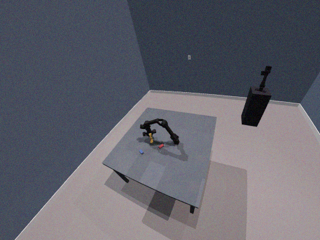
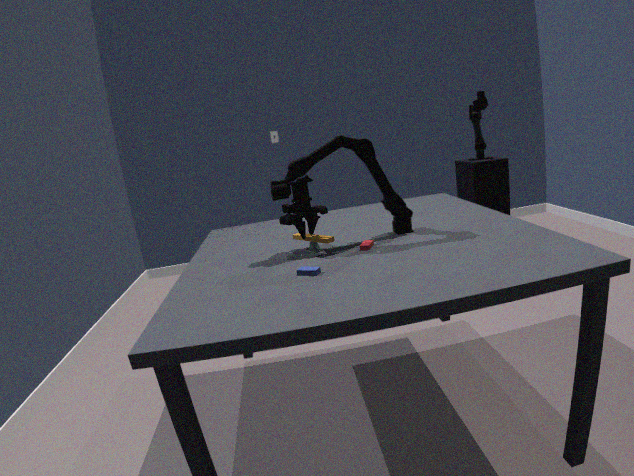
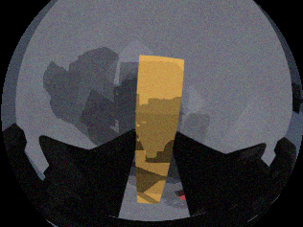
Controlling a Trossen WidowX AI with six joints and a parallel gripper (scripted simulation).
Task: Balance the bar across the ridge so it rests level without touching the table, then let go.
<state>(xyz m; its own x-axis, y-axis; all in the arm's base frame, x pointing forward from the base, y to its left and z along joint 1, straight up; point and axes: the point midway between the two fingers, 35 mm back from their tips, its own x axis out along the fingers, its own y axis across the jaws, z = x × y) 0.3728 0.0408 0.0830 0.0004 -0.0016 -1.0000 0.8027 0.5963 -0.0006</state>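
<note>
The yellow bar lies 20 mm behind my gripper tip and 20 mm to the left of it. Also, from my gripper tip: red block: 200 mm behind, 80 mm to the left, 40 mm below; then blue block: 20 mm ahead, 250 mm to the left, 40 mm below.
</note>
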